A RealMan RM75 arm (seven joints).
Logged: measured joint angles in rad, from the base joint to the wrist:
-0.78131 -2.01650 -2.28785 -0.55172 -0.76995 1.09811 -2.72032
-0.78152 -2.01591 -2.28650 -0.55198 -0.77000 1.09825 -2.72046
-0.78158 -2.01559 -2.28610 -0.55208 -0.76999 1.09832 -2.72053
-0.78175 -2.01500 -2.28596 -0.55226 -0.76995 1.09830 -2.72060
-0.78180 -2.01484 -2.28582 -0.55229 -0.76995 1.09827 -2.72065
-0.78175 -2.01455 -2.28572 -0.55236 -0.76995 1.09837 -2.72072
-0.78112 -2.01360 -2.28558 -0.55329 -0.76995 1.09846 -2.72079
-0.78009 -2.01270 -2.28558 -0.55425 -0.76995 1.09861 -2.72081
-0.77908 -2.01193 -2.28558 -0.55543 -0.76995 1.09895 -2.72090
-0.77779 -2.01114 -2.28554 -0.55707 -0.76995 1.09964 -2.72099
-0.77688 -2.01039 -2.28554 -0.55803 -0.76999 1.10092 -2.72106
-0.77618 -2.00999 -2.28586 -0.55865 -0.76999 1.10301 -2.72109
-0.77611 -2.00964 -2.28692 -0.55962 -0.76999 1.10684 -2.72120
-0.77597 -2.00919 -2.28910 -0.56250 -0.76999 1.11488 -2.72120
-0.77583 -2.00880 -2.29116 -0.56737 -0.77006 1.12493 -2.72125
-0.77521 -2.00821 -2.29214 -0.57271 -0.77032 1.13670 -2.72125
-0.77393 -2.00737 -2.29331 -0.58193 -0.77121 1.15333 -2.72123
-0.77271 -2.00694 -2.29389 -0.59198 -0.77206 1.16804 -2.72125
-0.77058 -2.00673 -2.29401 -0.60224 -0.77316 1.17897 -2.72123
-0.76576 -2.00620 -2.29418 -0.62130 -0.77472 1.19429 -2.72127
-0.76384 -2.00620 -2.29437 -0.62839 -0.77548 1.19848 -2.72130
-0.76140 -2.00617 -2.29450 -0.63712 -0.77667 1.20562 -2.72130
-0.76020 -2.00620 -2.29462 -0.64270 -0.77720 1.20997 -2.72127
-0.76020 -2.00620 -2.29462 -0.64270 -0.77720 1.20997 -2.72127
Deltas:
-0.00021 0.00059 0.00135 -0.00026 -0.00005 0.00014 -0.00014
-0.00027 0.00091 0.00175 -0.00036 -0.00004 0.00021 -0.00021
-0.00044 0.00150 0.00189 -0.00054 0.00000 0.00019 -0.00028
-0.00049 0.00166 0.00203 -0.00057 0.00000 0.00016 -0.00033
-0.00044 0.00195 0.00213 -0.00064 0.00000 0.00026 -0.00040
0.00019 0.00290 0.00227 -0.00157 0.00000 0.00035 -0.00047
0.00122 0.00380 0.00227 -0.00253 0.00000 0.00050 -0.00049
0.00223 0.00457 0.00227 -0.00371 0.00000 0.00084 -0.00058
0.00352 0.00536 0.00231 -0.00535 0.00000 0.00153 -0.00067
0.00443 0.00611 0.00231 -0.00631 -0.00004 0.00281 -0.00074
0.00513 0.00651 0.00199 -0.00693 -0.00004 0.00490 -0.00077
0.00520 0.00686 0.00093 -0.00790 -0.00004 0.00873 -0.00088
0.00534 0.00731 -0.00125 -0.01078 -0.00004 0.01677 -0.00088
0.00548 0.00770 -0.00331 -0.01565 -0.00011 0.02682 -0.00093
0.00610 0.00829 -0.00429 -0.02099 -0.00037 0.03859 -0.00093
0.00738 0.00913 -0.00546 -0.03021 -0.00126 0.05522 -0.00091
0.00860 0.00956 -0.00604 -0.04026 -0.00211 0.06993 -0.00093
0.01073 0.00977 -0.00616 -0.05052 -0.00321 0.08086 -0.00091
0.01555 0.01030 -0.00633 -0.06958 -0.00477 0.09618 -0.00095
0.01747 0.01030 -0.00652 -0.07667 -0.00553 0.10037 -0.00098
0.01991 0.01033 -0.00665 -0.08540 -0.00672 0.10751 -0.00098
0.02111 0.01030 -0.00677 -0.09098 -0.00725 0.11186 -0.00095
0.02111 0.01030 -0.00677 -0.09098 -0.00725 0.11186 -0.00095

